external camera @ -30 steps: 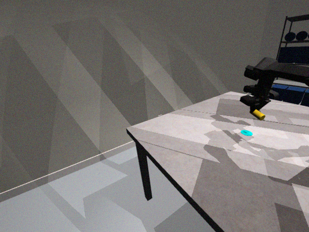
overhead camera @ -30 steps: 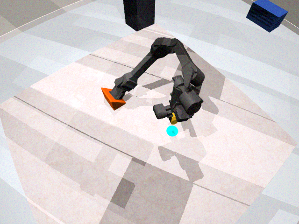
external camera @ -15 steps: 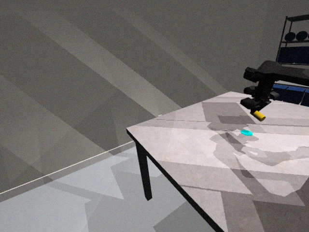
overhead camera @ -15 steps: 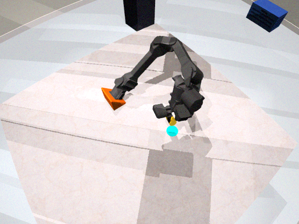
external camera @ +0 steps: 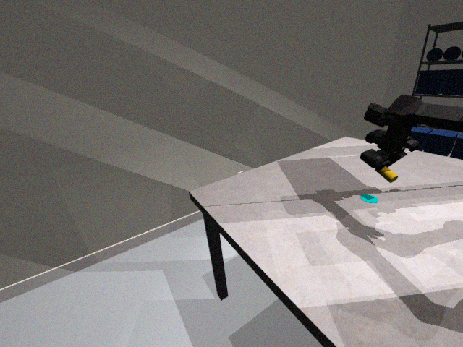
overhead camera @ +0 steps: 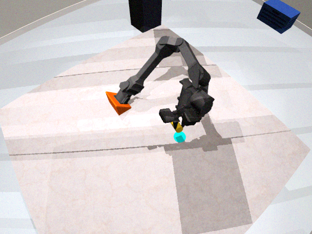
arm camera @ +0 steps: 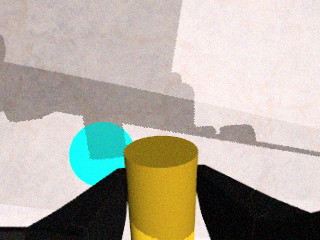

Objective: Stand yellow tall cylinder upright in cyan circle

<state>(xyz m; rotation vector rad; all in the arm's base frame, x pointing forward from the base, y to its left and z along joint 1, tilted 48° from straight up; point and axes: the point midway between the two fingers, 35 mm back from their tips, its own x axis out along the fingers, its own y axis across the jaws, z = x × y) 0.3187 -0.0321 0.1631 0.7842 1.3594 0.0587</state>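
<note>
My gripper tip is now 120 mm above the cyan circle, 20 mm to the right of it and 10 mm short of it. Round my gripper tip: yellow tall cylinder (20 mm behind, 10 mm to the left, 10 mm below).
</note>
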